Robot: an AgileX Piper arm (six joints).
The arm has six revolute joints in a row. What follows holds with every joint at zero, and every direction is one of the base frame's.
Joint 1 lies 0.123 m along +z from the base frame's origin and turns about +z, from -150 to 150 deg.
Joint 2 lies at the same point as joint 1 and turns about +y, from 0 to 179.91 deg.
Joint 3 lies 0.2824 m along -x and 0.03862 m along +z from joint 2 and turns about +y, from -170 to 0 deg.
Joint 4 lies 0.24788 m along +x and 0.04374 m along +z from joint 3 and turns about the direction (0.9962, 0, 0.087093), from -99.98 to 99.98 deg.
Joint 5 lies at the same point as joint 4 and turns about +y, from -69.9 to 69.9 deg.
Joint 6 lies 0.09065 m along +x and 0.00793 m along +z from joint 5 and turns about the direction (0.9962, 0, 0.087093), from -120 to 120 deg.
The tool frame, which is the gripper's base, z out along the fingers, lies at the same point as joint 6; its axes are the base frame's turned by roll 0, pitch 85 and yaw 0 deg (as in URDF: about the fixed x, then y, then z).
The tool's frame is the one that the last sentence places.
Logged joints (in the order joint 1, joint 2, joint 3, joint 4, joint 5, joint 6), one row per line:
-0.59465, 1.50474, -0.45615, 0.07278, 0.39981, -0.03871
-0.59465, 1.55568, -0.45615, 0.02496, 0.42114, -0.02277
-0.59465, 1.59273, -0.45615, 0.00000, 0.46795, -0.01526
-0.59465, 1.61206, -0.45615, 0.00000, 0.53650, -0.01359
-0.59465, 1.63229, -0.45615, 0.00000, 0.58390, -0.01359
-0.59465, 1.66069, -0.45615, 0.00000, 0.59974, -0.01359
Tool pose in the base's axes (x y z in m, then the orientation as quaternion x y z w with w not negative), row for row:
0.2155, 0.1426, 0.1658, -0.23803, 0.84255, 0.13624, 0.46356
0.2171, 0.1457, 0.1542, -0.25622, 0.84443, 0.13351, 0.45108
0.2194, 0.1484, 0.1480, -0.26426, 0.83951, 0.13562, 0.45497
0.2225, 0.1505, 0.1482, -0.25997, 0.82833, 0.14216, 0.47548
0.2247, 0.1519, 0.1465, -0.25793, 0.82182, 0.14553, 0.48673
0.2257, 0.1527, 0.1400, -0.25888, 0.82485, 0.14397, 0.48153
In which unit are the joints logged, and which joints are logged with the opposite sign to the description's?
The joints are logged in radians. Opposite sign: joint 1, joint 5.
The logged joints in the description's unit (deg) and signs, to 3 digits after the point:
34.071, 86.215, -26.135, 4.170, -22.907, -2.218
34.071, 89.134, -26.135, 1.430, -24.130, -1.305
34.071, 91.257, -26.135, 0.000, -26.812, -0.874
34.071, 92.364, -26.135, 0.000, -30.739, -0.779
34.071, 93.523, -26.135, 0.000, -33.455, -0.779
34.071, 95.151, -26.135, 0.000, -34.363, -0.779

